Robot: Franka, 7 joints.
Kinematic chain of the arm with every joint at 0, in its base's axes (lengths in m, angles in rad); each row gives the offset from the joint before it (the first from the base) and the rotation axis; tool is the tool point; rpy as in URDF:
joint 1: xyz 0 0 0.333 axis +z
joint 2: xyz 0 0 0 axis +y
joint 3: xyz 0 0 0.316 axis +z
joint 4: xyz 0.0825 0 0 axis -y
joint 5: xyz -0.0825 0 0.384 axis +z
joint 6: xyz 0 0 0 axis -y
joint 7: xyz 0.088 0 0 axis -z
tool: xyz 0 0 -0.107 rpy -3.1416 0 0
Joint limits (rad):
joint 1: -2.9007..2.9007
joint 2: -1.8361..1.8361
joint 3: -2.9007..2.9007
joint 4: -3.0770..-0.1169
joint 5: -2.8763..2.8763
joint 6: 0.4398..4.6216
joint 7: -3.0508..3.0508
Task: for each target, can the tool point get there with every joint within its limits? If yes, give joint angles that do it. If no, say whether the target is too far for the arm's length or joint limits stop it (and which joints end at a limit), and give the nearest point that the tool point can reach.
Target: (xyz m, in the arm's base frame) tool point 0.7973 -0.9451 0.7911
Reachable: no: too far | nearest point 0.5187 -0.6149 0.6310 | short by 0.461 m
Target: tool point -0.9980 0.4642 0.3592
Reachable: no: too far | nearest point -0.7776 0.3617 0.3534 | short by 0.243 m
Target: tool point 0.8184 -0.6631 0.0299
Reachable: no: too far | nearest point 0.6406 -0.5190 0.0958 | short by 0.238 m
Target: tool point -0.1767 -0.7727 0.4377
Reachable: yes | joints -2.1414 1.4698 1.3283 -0.7475 2.3333 1.2717 0.2034
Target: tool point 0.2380 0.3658 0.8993
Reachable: yes | joints 0.8120 0.4083 1.2604 -0.3668 1.4953 4.1604 -0.9183
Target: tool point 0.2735 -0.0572 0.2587
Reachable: yes | joints 0.0729 0.1847 -0.6683 -2.6483 0.9374 0.8964 1.7815
